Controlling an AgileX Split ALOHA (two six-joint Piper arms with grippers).
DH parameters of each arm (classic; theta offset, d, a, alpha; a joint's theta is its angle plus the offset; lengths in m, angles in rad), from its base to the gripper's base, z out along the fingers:
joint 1: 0 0.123 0 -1.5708
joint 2: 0.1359 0 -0.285 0
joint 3: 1.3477 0 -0.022 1.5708
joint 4: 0 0.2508 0 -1.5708
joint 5: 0 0 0.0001 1.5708
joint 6: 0 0.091 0 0
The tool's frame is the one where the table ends.
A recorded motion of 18 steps. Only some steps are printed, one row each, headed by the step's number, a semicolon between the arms.
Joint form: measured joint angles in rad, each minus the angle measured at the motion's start. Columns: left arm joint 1, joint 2, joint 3, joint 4, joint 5, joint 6; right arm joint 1, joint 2, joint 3, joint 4, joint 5, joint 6.
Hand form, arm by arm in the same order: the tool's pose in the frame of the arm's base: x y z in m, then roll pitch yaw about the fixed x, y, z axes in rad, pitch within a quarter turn. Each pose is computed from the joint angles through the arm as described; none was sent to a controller.
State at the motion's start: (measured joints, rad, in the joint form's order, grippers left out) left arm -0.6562 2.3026 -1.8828 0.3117 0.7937 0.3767; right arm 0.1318 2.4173 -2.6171 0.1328 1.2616 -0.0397
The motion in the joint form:
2: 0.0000 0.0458 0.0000 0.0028 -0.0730 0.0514; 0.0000 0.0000 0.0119 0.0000 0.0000 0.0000
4: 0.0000 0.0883 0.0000 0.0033 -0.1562 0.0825; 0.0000 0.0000 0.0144 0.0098 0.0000 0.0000
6: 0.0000 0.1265 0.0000 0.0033 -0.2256 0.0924; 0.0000 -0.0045 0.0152 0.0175 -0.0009 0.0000
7: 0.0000 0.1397 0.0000 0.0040 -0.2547 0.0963; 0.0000 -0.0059 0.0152 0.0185 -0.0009 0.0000
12: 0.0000 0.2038 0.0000 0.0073 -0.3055 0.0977; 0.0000 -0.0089 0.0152 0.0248 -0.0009 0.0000
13: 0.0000 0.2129 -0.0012 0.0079 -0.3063 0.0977; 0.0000 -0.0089 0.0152 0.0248 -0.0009 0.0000
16: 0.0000 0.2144 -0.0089 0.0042 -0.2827 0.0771; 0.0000 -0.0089 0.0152 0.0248 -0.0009 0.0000
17: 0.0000 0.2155 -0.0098 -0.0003 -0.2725 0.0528; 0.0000 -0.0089 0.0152 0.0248 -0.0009 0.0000
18: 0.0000 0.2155 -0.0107 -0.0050 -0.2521 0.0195; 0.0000 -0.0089 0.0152 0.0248 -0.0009 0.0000
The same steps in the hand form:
2: 0.4148 -0.2959 0.1465 2.6728 0.2660 1.8060; 0.5163 0.0800 0.2953 3.0145 0.5867 -3.0109
4: 0.4193 -0.3017 0.1281 2.6478 0.2857 1.7487; 0.5162 0.0809 0.2947 3.0032 0.5842 -3.0145
6: 0.4225 -0.3062 0.1112 2.6322 0.3074 1.7164; 0.5154 0.0814 0.2969 2.9942 0.5888 -3.0175
7: 0.4237 -0.3079 0.1056 2.6231 0.3183 1.7020; 0.5152 0.0815 0.2977 2.9931 0.5902 -3.0179
12: 0.4244 -0.3099 0.0742 2.6380 0.3098 1.6900; 0.5145 0.0819 0.2993 2.9857 0.5931 -3.0202
13: 0.4243 -0.3098 0.0698 2.6431 0.3045 1.6910; 0.5145 0.0819 0.2993 2.9857 0.5931 -3.0202
16: 0.4242 -0.3091 0.0701 2.6603 0.3022 1.7217; 0.5145 0.0819 0.2993 2.9857 0.5931 -3.0202
17: 0.4236 -0.3087 0.0693 2.6759 0.3076 1.7520; 0.5145 0.0819 0.2993 2.9857 0.5931 -3.0202
18: 0.4226 -0.3075 0.0687 2.6988 0.3087 1.7952; 0.5145 0.0819 0.2993 2.9857 0.5931 -3.0202

